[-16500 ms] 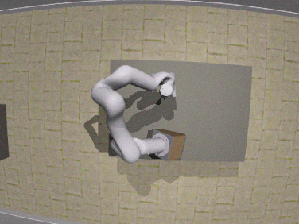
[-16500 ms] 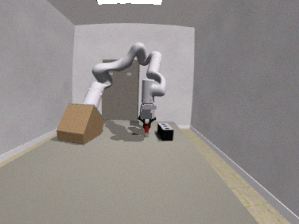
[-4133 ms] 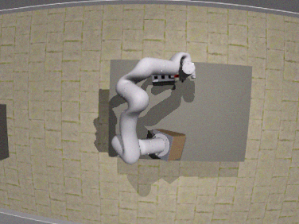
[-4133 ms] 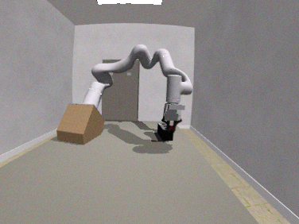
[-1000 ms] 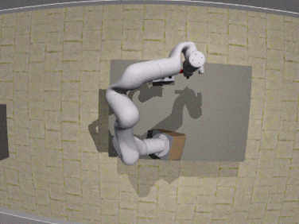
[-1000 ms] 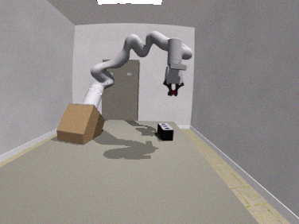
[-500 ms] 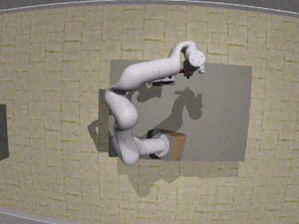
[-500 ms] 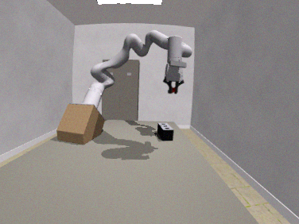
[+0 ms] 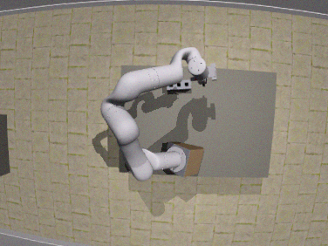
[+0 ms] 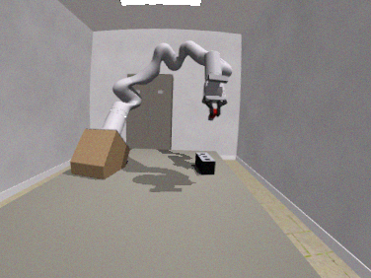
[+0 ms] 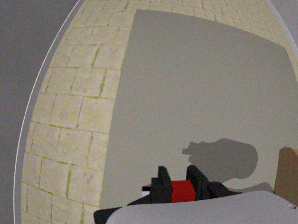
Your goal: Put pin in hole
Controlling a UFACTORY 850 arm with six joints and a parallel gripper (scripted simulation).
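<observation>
Now: the pin 20 mm to the left of my hand and 10 mm below it. From my hand the other things lie so: block (30 mm behind, 140 mm to the left, 290 mm below).
</observation>
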